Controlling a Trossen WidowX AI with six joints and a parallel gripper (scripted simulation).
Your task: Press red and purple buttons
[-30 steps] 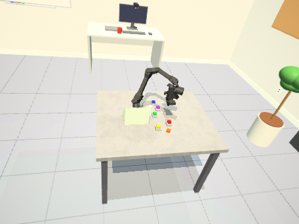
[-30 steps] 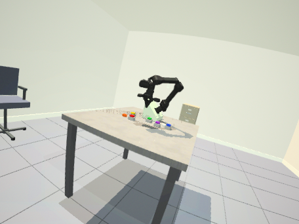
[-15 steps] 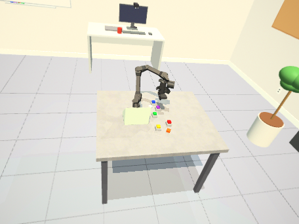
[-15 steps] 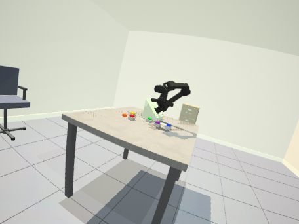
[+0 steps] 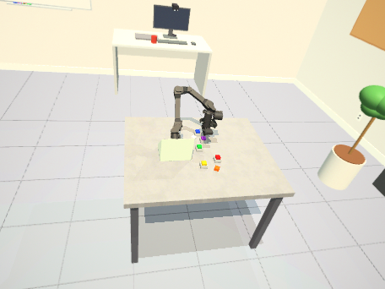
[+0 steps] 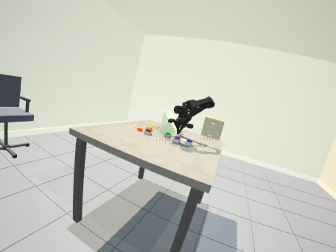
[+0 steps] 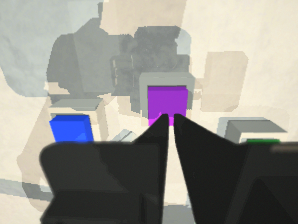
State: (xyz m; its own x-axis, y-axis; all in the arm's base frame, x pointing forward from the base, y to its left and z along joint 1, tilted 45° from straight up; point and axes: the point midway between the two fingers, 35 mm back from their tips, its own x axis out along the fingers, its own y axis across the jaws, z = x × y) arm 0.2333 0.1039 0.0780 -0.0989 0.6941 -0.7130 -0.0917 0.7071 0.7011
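My gripper tip is now 30 mm above the purple button. From my gripper tip the other things lie so: red button 70 mm ahead, 220 mm to the right, 30 mm below; green button 50 mm behind, 100 mm to the right, 30 mm below; blue button 40 mm behind, 90 mm to the left, 30 mm below.
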